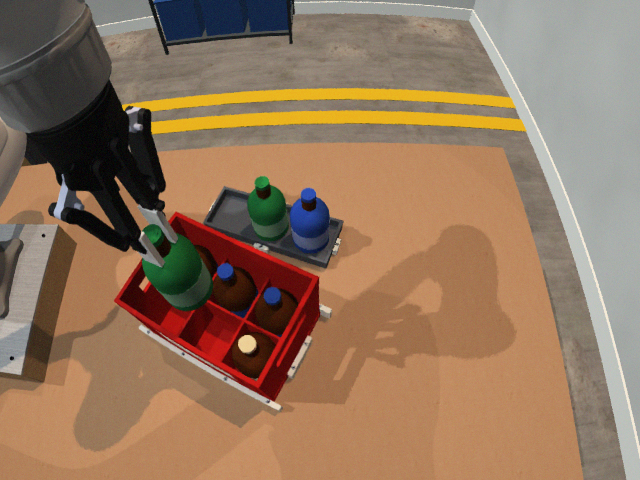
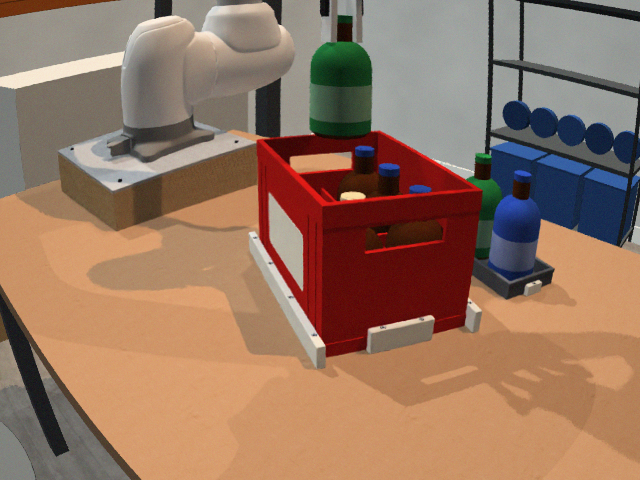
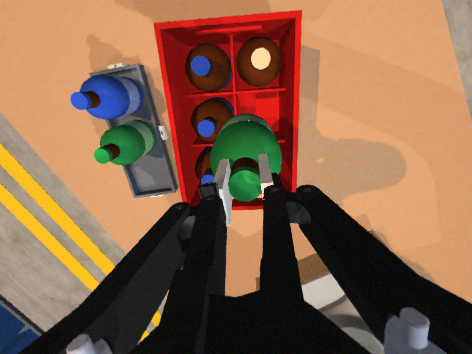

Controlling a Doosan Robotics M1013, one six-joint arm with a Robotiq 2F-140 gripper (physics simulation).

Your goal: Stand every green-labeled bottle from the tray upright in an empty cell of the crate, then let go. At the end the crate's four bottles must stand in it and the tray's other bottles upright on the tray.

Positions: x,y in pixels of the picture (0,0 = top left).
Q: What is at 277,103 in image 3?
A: A red crate.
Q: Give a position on a red crate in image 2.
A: At 317,243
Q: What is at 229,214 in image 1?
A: A grey tray.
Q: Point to a red crate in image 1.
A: At 208,333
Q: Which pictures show the blue bottle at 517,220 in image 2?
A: Image 1, image 2 and image 3: all of them.
